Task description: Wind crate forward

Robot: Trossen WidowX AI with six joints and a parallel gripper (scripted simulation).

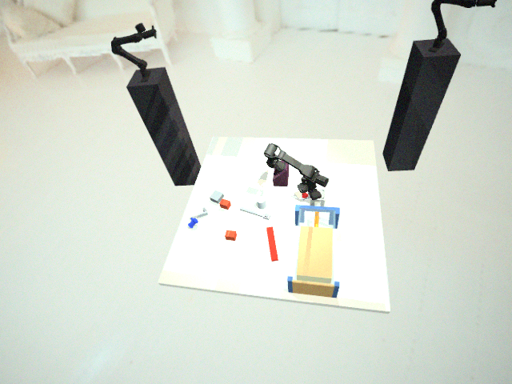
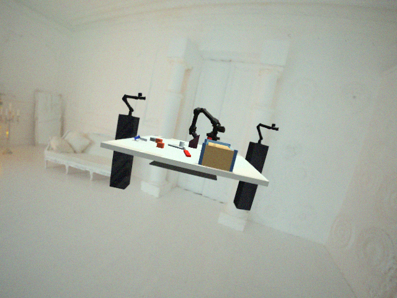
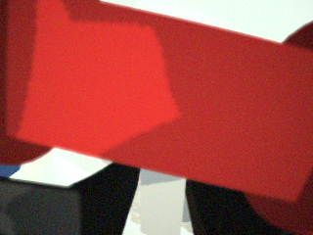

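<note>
Right now my gripper tip is 2 cm short of the red grip, 4 cm to the left of it and 5 cm below it. Also, from my gripper tip: hand winch: 4 cm behind, 4 cm to the left, 7 cm below; blue steel frame: 14 cm ahead, 3 cm to the left, 1 cm above; red-knobbed winch handle: 1 cm to the right, 2 cm above.
</note>
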